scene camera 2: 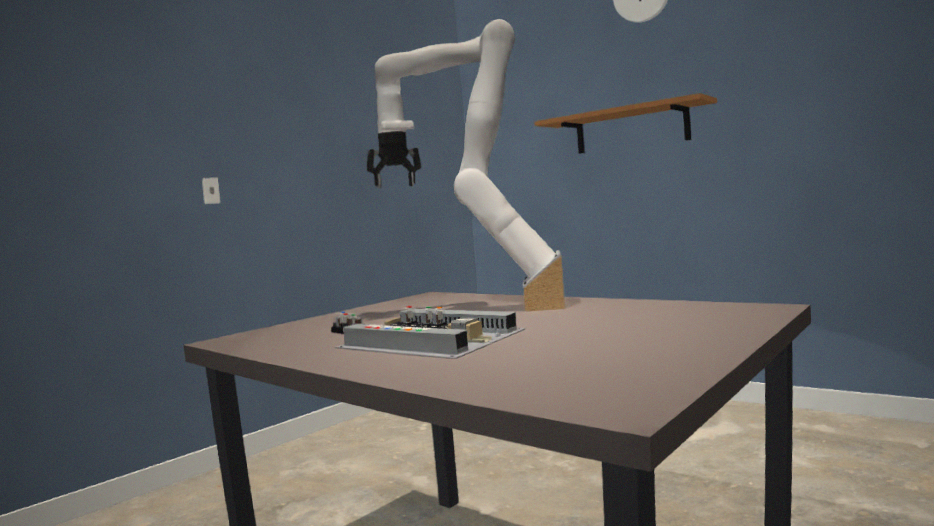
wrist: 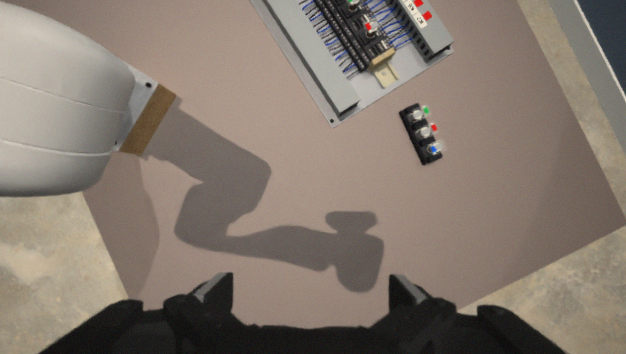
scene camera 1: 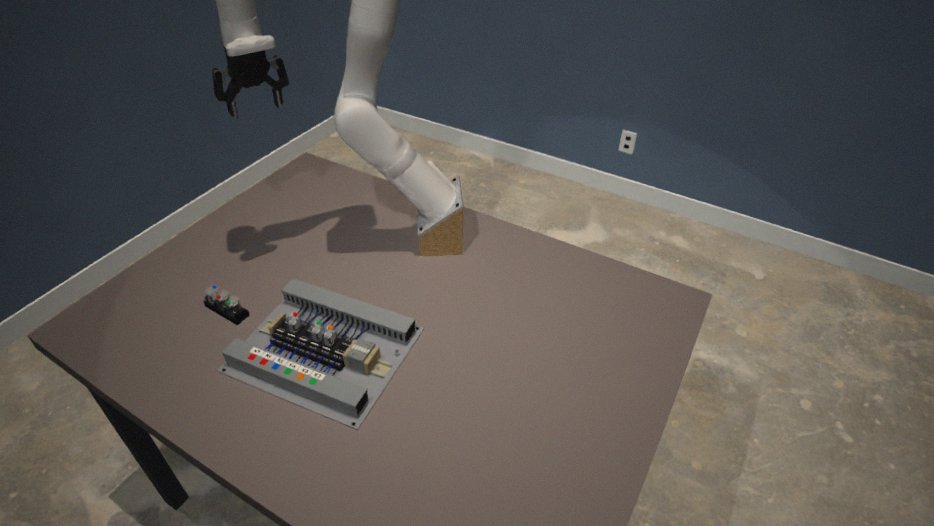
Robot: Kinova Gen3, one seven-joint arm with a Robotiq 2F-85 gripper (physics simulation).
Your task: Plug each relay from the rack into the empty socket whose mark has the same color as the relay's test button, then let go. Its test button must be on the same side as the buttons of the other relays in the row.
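Pixels of known places: gripper, fingertip midpoint: (scene camera 2: pixel 395 187) (wrist: pixel 310 291) (scene camera 1: pixel 257 111); arm's base, link origin: (scene camera 2: pixel 542 266) (scene camera 1: pixel 440 204).
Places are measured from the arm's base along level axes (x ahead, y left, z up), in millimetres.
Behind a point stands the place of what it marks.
My gripper (scene camera 1: pixel 256 109) @(x 128, y -360, z 244 mm) (scene camera 2: pixel 394 184) @(x 128, y -360, z 244 mm) (wrist: pixel 310 291) @(x 128, y -360, z 244 mm) is open and empty, high above the table. The black rack (scene camera 1: pixel 239 316) @(x 395, y -316, z -92 mm) (scene camera 2: pixel 337 328) @(x 383, y -397, z -97 mm) lies left of the panel and holds three relays, with blue (scene camera 1: pixel 214 287) @(x 362, y -392, z -61 mm) (wrist: pixel 433 149) @(x 359, y -394, z -60 mm), red (scene camera 1: pixel 218 297) @(x 386, y -365, z -60 mm) (wrist: pixel 434 128) @(x 383, y -368, z -60 mm) and green (scene camera 1: pixel 228 302) @(x 392, y -336, z -60 mm) (wrist: pixel 426 110) @(x 392, y -336, z -60 mm) test buttons. In the wrist view the blue button is left on its relay; red and green are right. The socket row holds relays with red (scene camera 1: pixel 294 314) @(x 397, y -173, z -39 mm) (wrist: pixel 368 27) @(x 395, y -173, z -39 mm), green (scene camera 1: pixel 318 322) @(x 401, y -117, z -39 mm) and orange (scene camera 1: pixel 330 326) @(x 404, y -90, z -39 mm) buttons, toward the back duct. Front-duct marks run red, red, blue, green, orange, green; sockets at first red, blue and last green look empty.
The grey back duct (scene camera 1: pixel 349 310) @(x 330, y -87, z -66 mm) and front duct (scene camera 1: pixel 294 378) @(x 521, y -109, z -66 mm) flank the sockets. A beige-grey module (scene camera 1: pixel 361 354) @(x 433, y -13, z -61 mm) stands at the row's right end. The arm's wooden base block (scene camera 1: pixel 441 236) @(x 55, y 20, z -51 mm) (scene camera 2: pixel 544 287) @(x 54, y 22, z -50 mm) is behind the panel. A shelf (scene camera 2: pixel 627 111) is on the wall.
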